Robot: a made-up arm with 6 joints. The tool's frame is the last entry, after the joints. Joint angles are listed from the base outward.
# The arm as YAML. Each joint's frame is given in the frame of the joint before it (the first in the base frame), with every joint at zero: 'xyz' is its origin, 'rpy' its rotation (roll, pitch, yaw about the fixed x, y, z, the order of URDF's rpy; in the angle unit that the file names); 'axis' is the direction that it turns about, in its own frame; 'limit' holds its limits. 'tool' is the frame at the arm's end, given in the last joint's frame.
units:
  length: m
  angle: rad
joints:
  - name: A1
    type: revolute
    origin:
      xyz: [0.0, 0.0, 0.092]
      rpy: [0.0, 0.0, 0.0]
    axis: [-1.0, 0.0, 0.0]
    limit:
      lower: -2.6
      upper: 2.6
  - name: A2
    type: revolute
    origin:
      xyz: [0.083, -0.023, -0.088]
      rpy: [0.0, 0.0, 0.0]
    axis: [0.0, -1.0, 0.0]
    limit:
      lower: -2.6
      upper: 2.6
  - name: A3
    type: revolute
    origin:
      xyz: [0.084, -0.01, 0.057]
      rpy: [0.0, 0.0, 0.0]
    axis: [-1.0, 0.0, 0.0]
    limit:
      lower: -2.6
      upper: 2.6
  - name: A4
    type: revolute
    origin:
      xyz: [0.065, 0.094, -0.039]
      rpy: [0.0, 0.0, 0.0]
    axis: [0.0, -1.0, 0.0]
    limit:
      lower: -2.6
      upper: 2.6
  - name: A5
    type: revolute
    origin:
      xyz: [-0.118, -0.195, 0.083]
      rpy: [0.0, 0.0, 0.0]
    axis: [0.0, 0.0, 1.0]
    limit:
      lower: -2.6
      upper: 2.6
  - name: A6
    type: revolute
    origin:
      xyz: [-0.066, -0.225, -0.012]
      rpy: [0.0, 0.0, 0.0]
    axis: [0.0, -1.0, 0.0]
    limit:
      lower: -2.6
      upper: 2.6
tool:
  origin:
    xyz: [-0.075, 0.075, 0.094]
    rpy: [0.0, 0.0, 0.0]
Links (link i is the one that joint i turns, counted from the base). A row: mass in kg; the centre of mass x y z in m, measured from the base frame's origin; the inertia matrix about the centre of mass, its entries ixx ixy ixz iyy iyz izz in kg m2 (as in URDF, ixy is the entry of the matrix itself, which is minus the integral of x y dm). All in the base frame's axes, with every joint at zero. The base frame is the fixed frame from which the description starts. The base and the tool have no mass.
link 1: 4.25; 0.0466 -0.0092 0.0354; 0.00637 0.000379 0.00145 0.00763 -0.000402 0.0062
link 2: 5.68; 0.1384 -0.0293 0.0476; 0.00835 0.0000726 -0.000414 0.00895 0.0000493 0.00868
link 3: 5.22; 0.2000 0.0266 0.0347; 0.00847 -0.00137 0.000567 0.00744 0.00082 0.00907
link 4: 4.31; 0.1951 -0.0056 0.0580; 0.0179 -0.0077 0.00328 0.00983 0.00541 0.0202
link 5: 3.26; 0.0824 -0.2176 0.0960; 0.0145 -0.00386 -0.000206 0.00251 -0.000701 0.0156
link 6: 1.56; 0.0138 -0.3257 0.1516; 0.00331 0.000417 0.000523 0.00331 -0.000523 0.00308
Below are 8 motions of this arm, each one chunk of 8 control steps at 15 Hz.
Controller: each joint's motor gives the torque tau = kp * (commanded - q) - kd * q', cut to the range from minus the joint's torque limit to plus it. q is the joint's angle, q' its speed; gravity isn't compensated. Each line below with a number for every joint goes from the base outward.
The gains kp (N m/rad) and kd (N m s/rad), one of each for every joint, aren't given. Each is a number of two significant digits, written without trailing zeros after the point. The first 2 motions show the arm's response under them.
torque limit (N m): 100 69 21 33 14 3
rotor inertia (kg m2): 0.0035 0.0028 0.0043 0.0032 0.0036 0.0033
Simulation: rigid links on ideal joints. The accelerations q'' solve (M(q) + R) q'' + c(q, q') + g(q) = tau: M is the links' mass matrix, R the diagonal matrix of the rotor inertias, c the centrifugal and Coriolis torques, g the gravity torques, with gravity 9.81 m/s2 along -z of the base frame. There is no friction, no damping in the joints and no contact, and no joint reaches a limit. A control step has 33 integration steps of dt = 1/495 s. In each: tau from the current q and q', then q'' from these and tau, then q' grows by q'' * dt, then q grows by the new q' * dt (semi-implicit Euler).
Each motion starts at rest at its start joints. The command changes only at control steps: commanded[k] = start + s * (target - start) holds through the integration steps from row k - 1 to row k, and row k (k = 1, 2, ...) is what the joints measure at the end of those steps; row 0 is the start. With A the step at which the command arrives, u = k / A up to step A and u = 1 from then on. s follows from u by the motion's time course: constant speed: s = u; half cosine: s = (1 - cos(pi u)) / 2; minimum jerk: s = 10 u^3 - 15 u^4 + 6 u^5; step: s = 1 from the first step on.
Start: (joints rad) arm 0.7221 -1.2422 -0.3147 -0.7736 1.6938 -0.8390
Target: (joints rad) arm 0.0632 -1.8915 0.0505 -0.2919 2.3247 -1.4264
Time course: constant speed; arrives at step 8
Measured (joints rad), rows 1 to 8:
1: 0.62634 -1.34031 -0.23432 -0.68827 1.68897 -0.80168
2: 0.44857 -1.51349 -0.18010 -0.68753 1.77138 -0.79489
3: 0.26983 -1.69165 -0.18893 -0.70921 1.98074 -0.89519
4: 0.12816 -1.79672 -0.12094 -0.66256 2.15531 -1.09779
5: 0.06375 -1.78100 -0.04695 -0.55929 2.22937 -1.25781
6: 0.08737 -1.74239 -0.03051 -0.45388 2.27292 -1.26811
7: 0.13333 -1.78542 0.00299 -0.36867 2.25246 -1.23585
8: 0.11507 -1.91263 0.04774 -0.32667 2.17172 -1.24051
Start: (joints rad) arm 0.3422 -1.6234 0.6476 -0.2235 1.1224 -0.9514
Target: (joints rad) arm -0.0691 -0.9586 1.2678 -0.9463 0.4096 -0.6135
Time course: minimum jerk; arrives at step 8
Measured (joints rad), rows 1 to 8:
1: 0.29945 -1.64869 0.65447 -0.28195 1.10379 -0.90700
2: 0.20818 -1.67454 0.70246 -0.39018 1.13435 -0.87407
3: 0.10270 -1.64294 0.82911 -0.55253 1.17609 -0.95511
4: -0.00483 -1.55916 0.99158 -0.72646 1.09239 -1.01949
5: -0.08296 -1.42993 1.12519 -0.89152 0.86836 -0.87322
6: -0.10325 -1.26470 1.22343 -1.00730 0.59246 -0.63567
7: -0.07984 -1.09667 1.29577 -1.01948 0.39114 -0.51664
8: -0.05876 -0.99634 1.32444 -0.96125 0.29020 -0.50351
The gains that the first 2 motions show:
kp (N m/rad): 170 110 120 88 27 5.9
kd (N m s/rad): 1.9 1.7 1.8 2 0.46 0.11
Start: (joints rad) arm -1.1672 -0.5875 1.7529 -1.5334 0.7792 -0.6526
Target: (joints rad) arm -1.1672 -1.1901 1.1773 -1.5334 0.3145 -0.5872
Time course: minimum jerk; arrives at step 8
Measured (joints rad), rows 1 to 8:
1: -1.08227 -0.62136 1.72079 -1.55758 0.83327 -0.62969
2: -0.99393 -0.72404 1.66165 -1.61309 0.88736 -0.71159
3: -0.99582 -0.88182 1.52582 -1.63745 0.82717 -0.79649
4: -1.03265 -1.05921 1.36421 -1.64237 0.73065 -0.72322
5: -1.03942 -1.23163 1.24324 -1.64379 0.61688 -0.65424
6: -1.01129 -1.36897 1.17833 -1.65247 0.50474 -0.67012
7: -0.97724 -1.44065 1.14585 -1.66450 0.46189 -0.67929
8: -0.95963 -1.43363 1.12388 -1.66959 0.50092 -0.68892

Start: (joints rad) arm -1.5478 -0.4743 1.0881 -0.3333 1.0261 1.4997
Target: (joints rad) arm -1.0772 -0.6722 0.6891 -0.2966 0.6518 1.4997
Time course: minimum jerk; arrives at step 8
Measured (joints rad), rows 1 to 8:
1: -1.43622 -0.50367 1.00768 -0.30914 1.02841 1.57789
2: -1.38404 -0.53547 0.99440 -0.30524 1.00019 1.70376
3: -1.31608 -0.58900 0.92346 -0.30572 0.94850 1.58963
4: -1.19590 -0.67261 0.80998 -0.29981 0.88224 1.54716
5: -1.08965 -0.74934 0.72788 -0.29450 0.83223 1.63561
6: -1.01958 -0.79535 0.66534 -0.29130 0.80128 1.65012
7: -0.99599 -0.80503 0.63379 -0.28702 0.76868 1.61700
8: -1.00398 -0.78644 0.63736 -0.28325 0.74496 1.61005

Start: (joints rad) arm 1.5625 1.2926 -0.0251 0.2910 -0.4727 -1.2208
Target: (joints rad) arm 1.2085 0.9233 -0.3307 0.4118 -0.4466 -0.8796
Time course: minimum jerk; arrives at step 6
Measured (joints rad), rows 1 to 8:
1: 1.53434 1.26983 -0.04800 0.28025 -0.50778 -1.22408
2: 1.44569 1.19674 -0.09728 0.30059 -0.54350 -1.14341
3: 1.32436 1.07386 -0.19712 0.36373 -0.56492 -0.97538
4: 1.19626 0.96277 -0.31360 0.45896 -0.59248 -0.85278
5: 1.10010 0.91370 -0.40836 0.55011 -0.68199 -0.74135
6: 1.06006 0.92180 -0.45437 0.60034 -0.81011 -0.57045
7: 1.06127 0.93592 -0.45493 0.59630 -0.85147 -0.44500
8: 1.09019 0.92451 -0.42364 0.56134 -0.77380 -0.51412

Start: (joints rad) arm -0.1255 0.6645 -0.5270 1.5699 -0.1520 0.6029
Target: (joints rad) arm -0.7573 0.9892 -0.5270 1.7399 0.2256 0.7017
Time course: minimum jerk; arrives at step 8
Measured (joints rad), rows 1 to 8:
1: -0.14009 0.60236 -0.49705 1.59099 -0.17963 0.64411
2: -0.20148 0.50963 -0.46682 1.58750 -0.13794 0.65906
3: -0.31373 0.49680 -0.45003 1.54756 -0.02997 0.49930
4: -0.45985 0.58627 -0.44154 1.55077 0.09057 0.36468
5: -0.61067 0.74076 -0.44982 1.62189 0.16606 0.49580
6: -0.72465 0.88414 -0.48791 1.69781 0.14790 0.72721
7: -0.77071 0.96669 -0.53247 1.73791 0.10730 0.80405
8: -0.76649 0.98206 -0.53503 1.73654 0.11371 0.75416

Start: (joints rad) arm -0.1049 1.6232 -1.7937 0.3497 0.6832 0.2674
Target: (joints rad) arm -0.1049 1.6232 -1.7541 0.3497 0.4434 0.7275
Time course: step
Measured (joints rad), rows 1 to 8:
1: -0.12181 1.71750 -1.70399 0.33774 0.40027 0.60652
2: -0.10967 1.74602 -1.71999 0.33063 0.14385 0.78510
3: -0.11797 1.64918 -1.79217 0.38466 0.14247 0.69182
4: -0.12099 1.59464 -1.79997 0.40191 0.14173 0.80263
5: -0.11148 1.62284 -1.77394 0.38077 0.11960 0.81414
6: -0.10923 1.66684 -1.74924 0.35658 0.17385 0.66922
7: -0.11247 1.69220 -1.72848 0.34212 0.28731 0.62866
8: -0.11569 1.70876 -1.72414 0.33953 0.35589 0.65832

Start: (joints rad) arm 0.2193 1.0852 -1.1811 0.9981 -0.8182 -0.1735
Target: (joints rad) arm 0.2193 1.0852 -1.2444 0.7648 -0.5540 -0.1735
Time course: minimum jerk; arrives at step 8
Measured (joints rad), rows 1 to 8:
1: 0.21917 1.07878 -1.16681 0.99156 -0.81965 -0.13809
2: 0.22167 1.06310 -1.16640 0.96540 -0.78527 -0.11100
3: 0.22135 1.05625 -1.17651 0.91969 -0.74181 -0.13581
4: 0.22029 1.06180 -1.19233 0.86330 -0.69323 -0.14723
5: 0.21855 1.07014 -1.20619 0.81401 -0.64027 -0.13652
6: 0.21716 1.07492 -1.21505 0.78219 -0.59379 -0.13339
7: 0.21734 1.07713 -1.21873 0.76759 -0.57029 -0.13998
8: 0.21736 1.07722 -1.21981 0.76609 -0.57161 -0.13975

